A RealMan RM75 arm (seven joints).
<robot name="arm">
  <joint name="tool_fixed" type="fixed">
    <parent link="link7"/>
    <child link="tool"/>
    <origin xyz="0 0 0" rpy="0 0 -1.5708"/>
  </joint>
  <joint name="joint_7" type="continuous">
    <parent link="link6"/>
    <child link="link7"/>
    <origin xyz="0.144 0 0" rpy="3.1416 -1.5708 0"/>
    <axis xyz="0 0 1"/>
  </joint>
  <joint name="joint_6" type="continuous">
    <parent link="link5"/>
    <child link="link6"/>
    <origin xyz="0 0 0" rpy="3.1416 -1.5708 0"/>
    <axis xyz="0 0 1"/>
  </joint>
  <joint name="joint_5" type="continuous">
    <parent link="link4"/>
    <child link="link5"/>
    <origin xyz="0 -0.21 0" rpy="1.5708 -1.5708 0"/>
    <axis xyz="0 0 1"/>
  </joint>
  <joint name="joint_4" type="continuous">
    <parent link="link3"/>
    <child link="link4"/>
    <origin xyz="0 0 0" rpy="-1.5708 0 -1.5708"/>
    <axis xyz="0 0 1"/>
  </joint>
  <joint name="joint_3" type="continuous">
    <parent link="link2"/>
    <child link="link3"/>
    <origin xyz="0 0.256 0" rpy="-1.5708 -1.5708 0"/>
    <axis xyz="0 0 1"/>
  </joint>
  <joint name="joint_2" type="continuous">
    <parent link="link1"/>
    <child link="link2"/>
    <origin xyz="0 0 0" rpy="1.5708 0 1.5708"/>
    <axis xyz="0 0 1"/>
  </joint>
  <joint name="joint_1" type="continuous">
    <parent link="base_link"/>
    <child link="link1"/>
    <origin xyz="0 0 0.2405" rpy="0 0 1.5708"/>
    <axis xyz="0 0 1"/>
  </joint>
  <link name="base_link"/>
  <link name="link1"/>
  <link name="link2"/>
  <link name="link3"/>
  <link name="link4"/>
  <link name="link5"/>
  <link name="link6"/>
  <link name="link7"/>
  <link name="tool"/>
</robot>
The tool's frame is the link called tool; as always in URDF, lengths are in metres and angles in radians. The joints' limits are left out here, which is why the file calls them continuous.
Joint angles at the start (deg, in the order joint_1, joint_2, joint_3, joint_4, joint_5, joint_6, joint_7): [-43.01, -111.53, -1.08, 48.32, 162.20, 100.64, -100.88]
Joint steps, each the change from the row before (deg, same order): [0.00, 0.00, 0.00, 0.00, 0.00, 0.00, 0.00]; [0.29, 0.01, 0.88, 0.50, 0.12, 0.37, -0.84]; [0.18, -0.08, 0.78, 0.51, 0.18, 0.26, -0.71]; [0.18, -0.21, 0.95, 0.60, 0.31, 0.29, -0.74]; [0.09, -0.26, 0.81, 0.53, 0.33, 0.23, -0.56]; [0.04, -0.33, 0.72, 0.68, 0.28, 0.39, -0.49]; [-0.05, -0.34, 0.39, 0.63, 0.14, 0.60, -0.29]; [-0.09, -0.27, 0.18, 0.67, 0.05, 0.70, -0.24]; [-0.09, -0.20, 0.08, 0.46, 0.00, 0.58, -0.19]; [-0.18, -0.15, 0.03, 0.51, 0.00, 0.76, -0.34]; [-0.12, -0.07, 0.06, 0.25, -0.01, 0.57, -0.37]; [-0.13, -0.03, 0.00, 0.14, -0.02, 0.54, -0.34]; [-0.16, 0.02, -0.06, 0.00, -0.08, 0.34, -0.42]
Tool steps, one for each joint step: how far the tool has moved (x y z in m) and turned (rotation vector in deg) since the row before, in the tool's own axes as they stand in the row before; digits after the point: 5 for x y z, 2 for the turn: [0.00000, 0.00000, 0.00000, 0.00, 0.00, 0.00]; [-0.00149, 0.00001, -0.00174, 0.18, -0.90, -0.47]; [-0.00103, 0.00021, -0.00096, 0.20, -0.84, -0.33]; [-0.00147, 0.00070, -0.00023, 0.16, -1.11, -0.30]; [-0.00106, 0.00095, 0.00044, 0.10, -0.99, -0.15]; [-0.00065, 0.00149, 0.00044, 0.00, -0.88, -0.05]; [-0.00004, 0.00220, 0.00057, -0.30, -0.52, 0.05]; [0.00048, 0.00213, -0.00015, -0.32, -0.27, 0.06]; [0.00050, 0.00182, 0.00001, -0.34, -0.14, 0.02]; [0.00118, 0.00214, -0.00040, -0.44, -0.11, -0.05]; [0.00074, 0.00161, -0.00013, -0.41, -0.13, -0.17]; [0.00075, 0.00151, -0.00007, -0.45, -0.08, -0.18]; [0.00114, 0.00107, 0.00006, -0.37, 0.06, -0.28]
